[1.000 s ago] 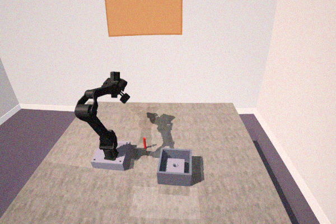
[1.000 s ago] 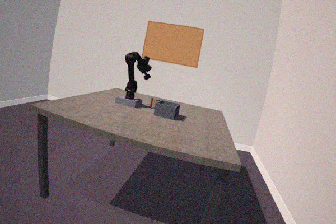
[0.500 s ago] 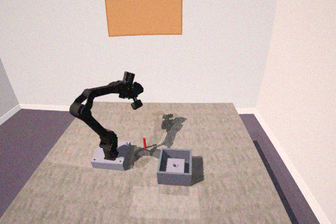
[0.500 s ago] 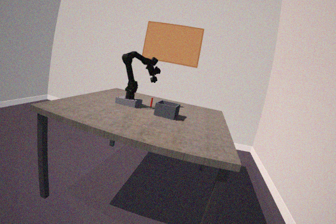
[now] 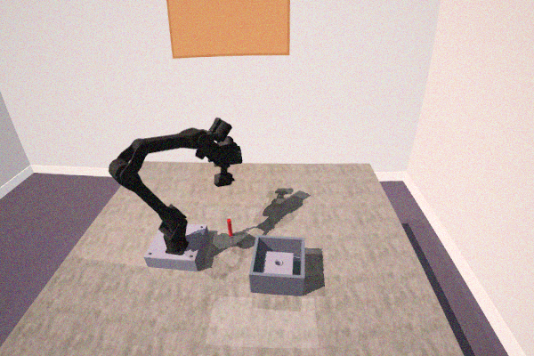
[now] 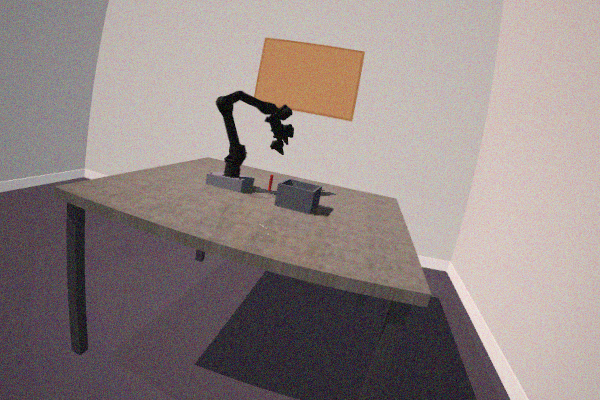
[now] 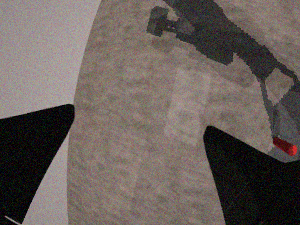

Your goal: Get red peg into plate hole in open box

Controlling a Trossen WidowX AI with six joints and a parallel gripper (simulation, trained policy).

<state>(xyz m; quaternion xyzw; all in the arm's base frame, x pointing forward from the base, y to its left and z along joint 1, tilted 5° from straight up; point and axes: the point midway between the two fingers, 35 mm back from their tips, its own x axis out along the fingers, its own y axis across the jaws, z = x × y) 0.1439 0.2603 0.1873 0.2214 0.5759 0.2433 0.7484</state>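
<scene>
Right now my gripper tip is 160 mm above the red peg, 150 mm to the left of it and 10 mm short of it. From my gripper tip the other things lie so: pale plate 300 mm to the right, 210 mm ahead, 160 mm below; grey box 300 mm to the right, 210 mm ahead, 170 mm below.
</scene>
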